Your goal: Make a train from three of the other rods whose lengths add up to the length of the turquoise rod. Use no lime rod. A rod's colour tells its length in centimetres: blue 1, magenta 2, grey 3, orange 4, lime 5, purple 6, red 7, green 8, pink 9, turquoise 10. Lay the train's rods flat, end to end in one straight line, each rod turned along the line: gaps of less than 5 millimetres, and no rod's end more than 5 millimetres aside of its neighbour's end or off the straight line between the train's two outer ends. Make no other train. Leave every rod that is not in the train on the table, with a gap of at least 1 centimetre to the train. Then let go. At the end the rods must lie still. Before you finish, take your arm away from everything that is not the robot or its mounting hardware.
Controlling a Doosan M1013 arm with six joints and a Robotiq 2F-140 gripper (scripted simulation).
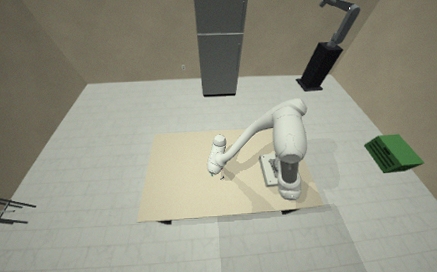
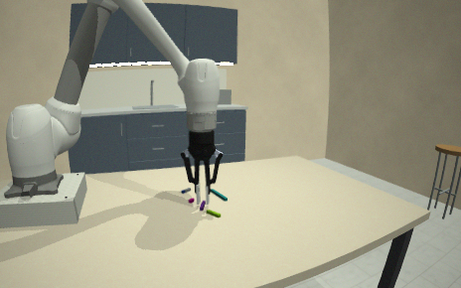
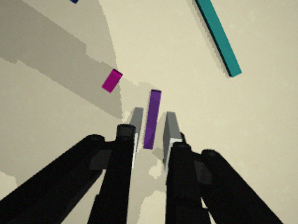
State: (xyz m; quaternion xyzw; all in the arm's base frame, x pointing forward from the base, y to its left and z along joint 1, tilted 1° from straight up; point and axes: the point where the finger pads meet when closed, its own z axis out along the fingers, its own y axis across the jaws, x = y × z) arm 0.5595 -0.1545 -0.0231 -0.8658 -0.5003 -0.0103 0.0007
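Now: hand 4 cm above the purple rod. Round my hand: turquoise rod: 9 cm ahead, 6 cm to the left, 4 cm below; then lime rod: 7 cm to the right, 4 cm below, 1 cm ahead; then magenta rod: 5 cm to the left, 4 cm below, 2 cm behind.
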